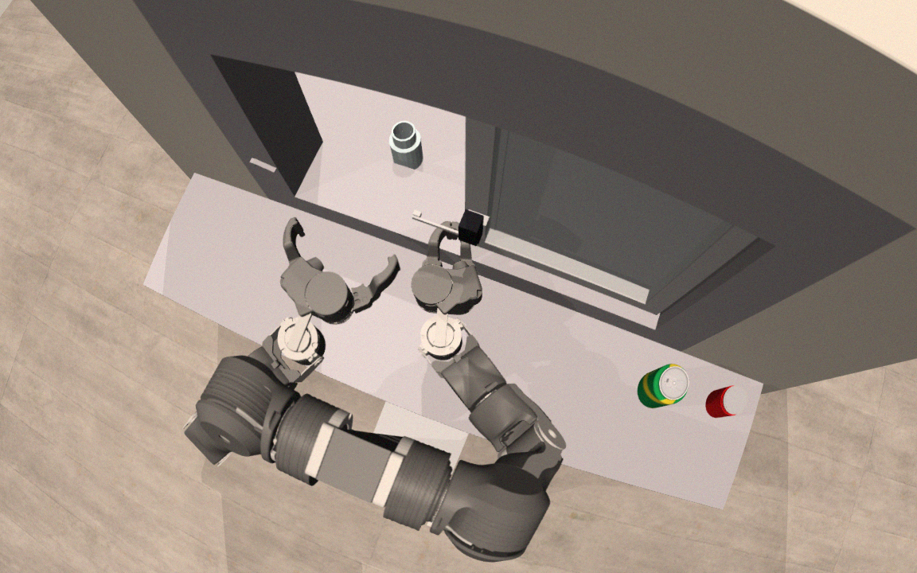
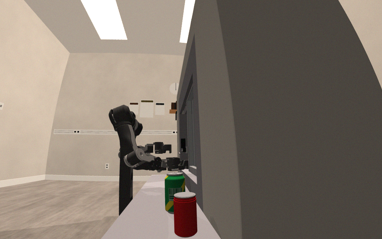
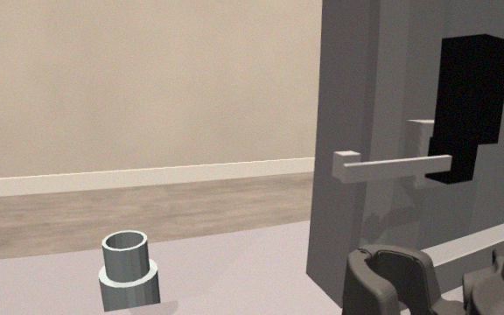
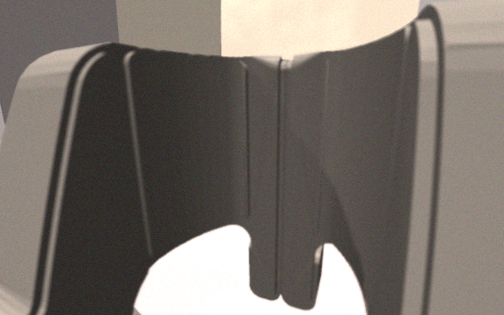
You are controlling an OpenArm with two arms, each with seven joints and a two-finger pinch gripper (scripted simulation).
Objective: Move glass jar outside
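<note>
Right now my left hand is 120 mm to the left of the black handle, 60 mm short of it and 10 mm below it. From my left hand the other things lie so: sill (190 mm below, 150 mm to the right, 120 mm ahead); then upright (150 mm to the right, 150 mm ahead, 80 mm above); then glass jar (230 mm ahead, 180 mm below, 30 mm to the left).
</note>
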